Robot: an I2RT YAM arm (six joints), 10 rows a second.
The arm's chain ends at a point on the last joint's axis. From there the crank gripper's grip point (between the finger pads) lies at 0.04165 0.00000 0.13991 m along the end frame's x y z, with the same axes.
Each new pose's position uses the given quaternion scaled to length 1; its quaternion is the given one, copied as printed.
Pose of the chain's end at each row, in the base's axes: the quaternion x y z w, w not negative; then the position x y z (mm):
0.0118 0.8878 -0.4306 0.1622 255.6 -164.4 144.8
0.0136 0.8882 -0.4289 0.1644 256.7 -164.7 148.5
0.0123 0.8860 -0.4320 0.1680 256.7 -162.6 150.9
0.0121 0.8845 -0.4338 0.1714 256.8 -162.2 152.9
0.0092 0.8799 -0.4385 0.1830 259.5 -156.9 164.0
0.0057 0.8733 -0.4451 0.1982 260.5 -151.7 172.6
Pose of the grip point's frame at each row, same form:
0.0118 0.8878 -0.4306 0.1622 255.0 -276.8 51.7
0.0136 0.8882 -0.4289 0.1644 256.5 -276.8 55.0
0.0123 0.8860 -0.4320 0.1680 257.6 -275.4 58.3
0.0121 0.8845 -0.4338 0.1714 258.6 -275.4 60.8
0.0092 0.8799 -0.4385 0.1830 264.6 -271.3 73.5
0.0057 0.8733 -0.4451 0.1982 269.8 -267.7 84.5

